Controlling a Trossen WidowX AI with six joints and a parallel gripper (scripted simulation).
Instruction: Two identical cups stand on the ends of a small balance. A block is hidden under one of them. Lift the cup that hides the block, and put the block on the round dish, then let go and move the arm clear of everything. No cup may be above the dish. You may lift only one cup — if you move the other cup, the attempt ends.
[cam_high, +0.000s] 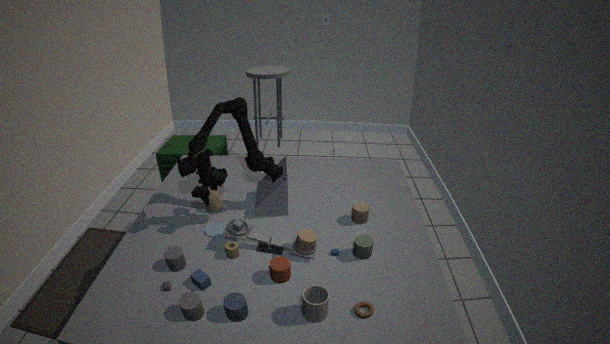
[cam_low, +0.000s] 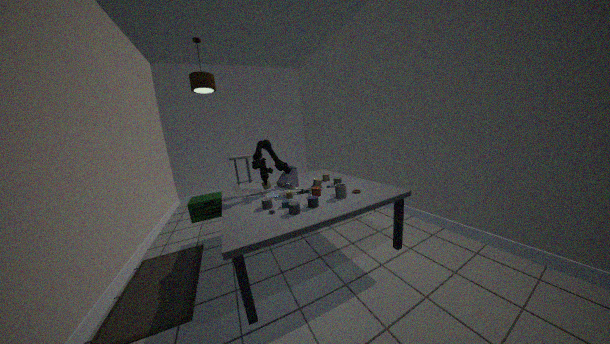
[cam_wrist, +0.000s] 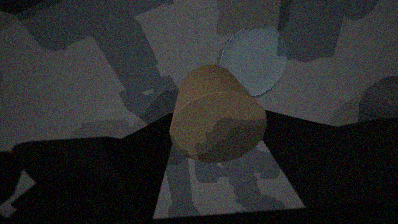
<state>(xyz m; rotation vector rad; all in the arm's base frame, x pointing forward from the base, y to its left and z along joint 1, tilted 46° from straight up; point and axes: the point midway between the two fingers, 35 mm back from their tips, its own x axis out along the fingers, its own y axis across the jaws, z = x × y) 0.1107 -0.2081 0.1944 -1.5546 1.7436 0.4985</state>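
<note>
The small grey block lies 160 mm ahead of my gripper tip, 130 mm to the left of it and 10 mm below it. Also, from my gripper tip: tan cup (20 mm to the right); pale round dish (90 mm below, 80 mm ahead, 20 mm to the left); yellow spool (230 mm ahead, 100 mm to the left, 70 mm below).
</note>
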